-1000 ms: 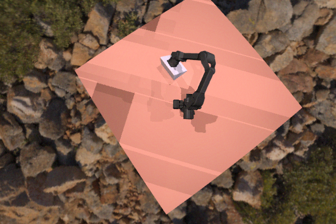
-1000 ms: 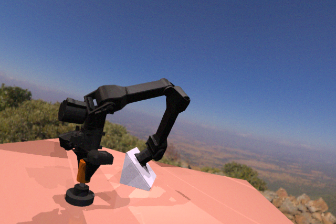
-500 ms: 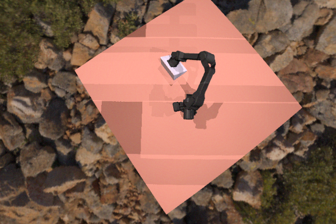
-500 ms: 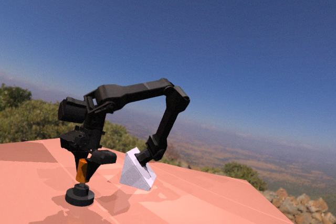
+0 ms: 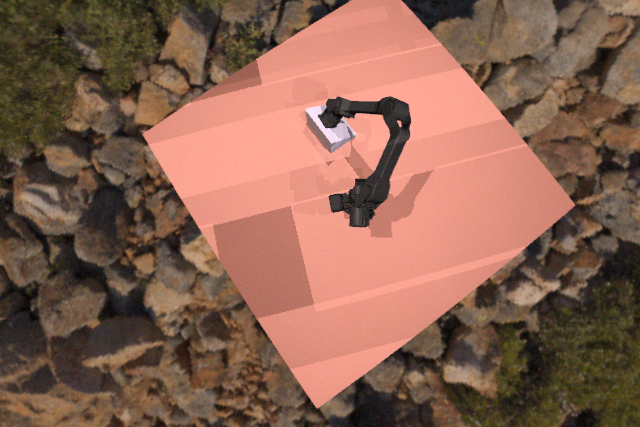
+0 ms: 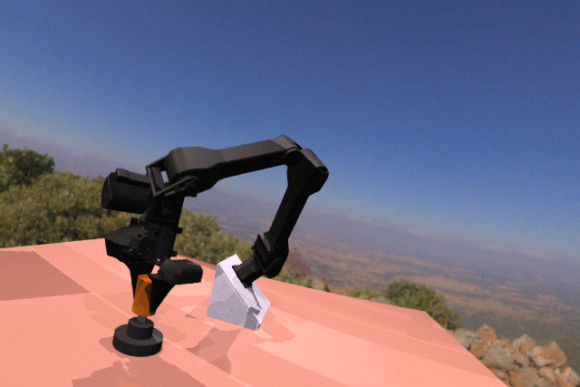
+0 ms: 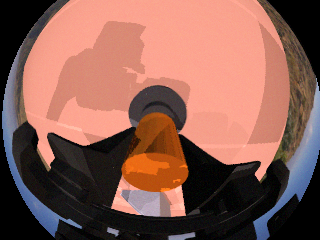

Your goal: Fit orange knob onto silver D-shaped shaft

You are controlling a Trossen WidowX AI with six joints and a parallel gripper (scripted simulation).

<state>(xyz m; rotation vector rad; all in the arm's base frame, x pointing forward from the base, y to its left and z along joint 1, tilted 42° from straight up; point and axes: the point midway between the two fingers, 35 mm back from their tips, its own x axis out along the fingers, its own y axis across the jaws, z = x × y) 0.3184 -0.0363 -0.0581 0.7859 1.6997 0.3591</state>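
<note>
My gripper tip is now 40 mm above the round black pedestal. From my gripper tip the other things lie so: orange knob 30 mm above.
</note>
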